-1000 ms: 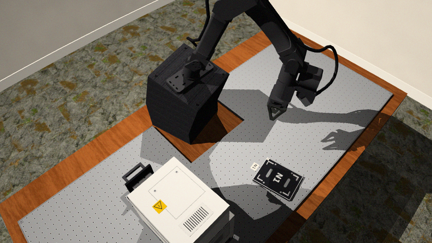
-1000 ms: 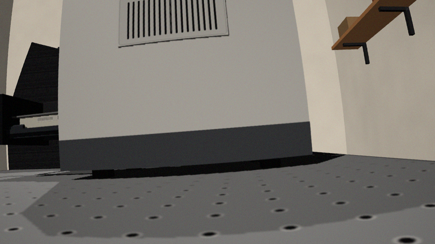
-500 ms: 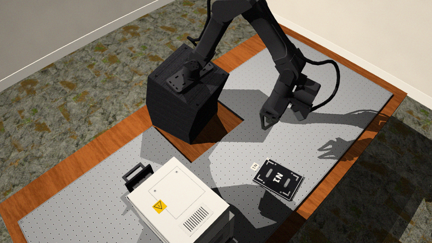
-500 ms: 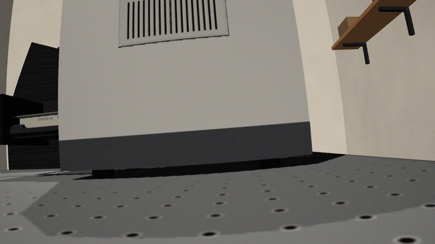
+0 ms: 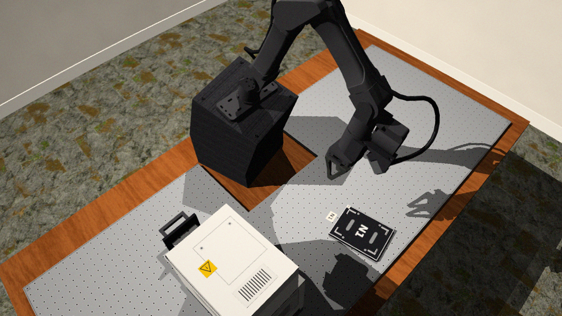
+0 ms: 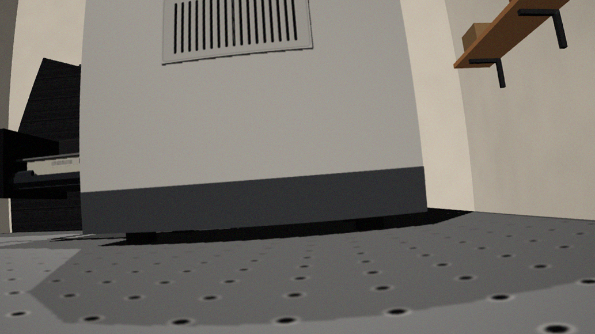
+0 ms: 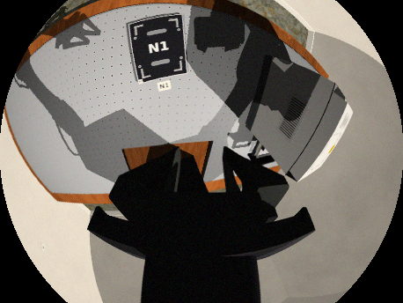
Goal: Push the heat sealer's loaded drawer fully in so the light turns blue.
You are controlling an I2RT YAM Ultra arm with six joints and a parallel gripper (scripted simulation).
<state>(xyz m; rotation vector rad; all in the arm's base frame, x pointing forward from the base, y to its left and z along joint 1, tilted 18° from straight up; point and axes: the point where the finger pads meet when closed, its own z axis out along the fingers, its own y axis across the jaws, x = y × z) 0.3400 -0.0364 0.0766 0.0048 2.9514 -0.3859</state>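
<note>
My hand is 200 mm past the sealer drawer, 350 mm to the left of it and 190 mm above it.
</note>
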